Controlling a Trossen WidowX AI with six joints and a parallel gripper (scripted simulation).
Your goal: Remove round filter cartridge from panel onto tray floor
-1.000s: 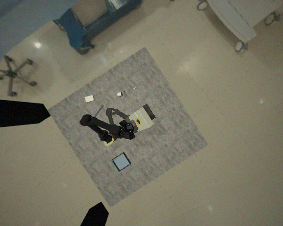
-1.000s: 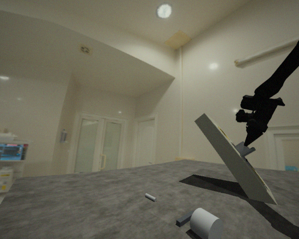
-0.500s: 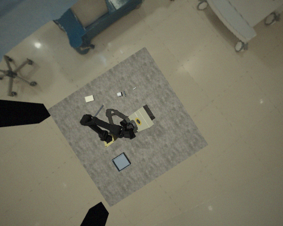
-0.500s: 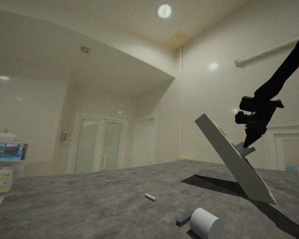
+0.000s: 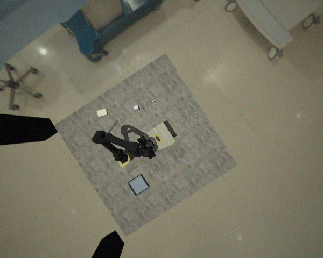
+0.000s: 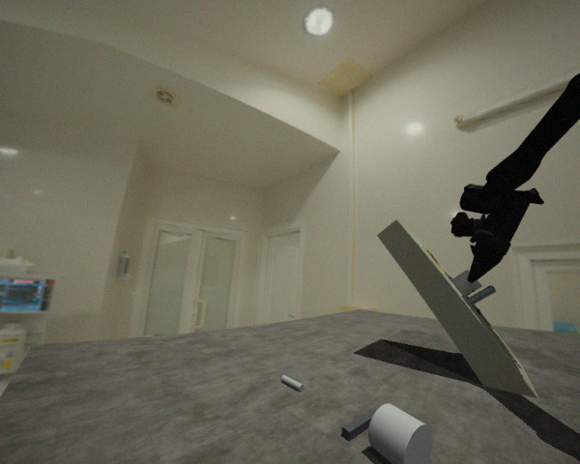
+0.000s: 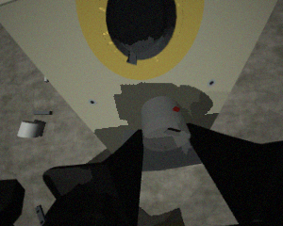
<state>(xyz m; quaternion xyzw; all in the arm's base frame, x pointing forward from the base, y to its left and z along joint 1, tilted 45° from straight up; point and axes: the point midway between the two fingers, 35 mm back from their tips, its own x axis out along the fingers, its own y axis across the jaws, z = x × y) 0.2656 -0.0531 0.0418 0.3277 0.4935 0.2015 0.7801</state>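
Now: gripper tip 40 mm short of the service panel, 10 mm to the right of it and 30 mm above it. From my gripper tip the other things lie so: round filter cartridge: right at my gripper tip; then white pin: 220 mm ahead, 330 mm to the left, 170 mm below; then blue-grey tray: 340 mm behind, 280 mm to the right, 170 mm below.
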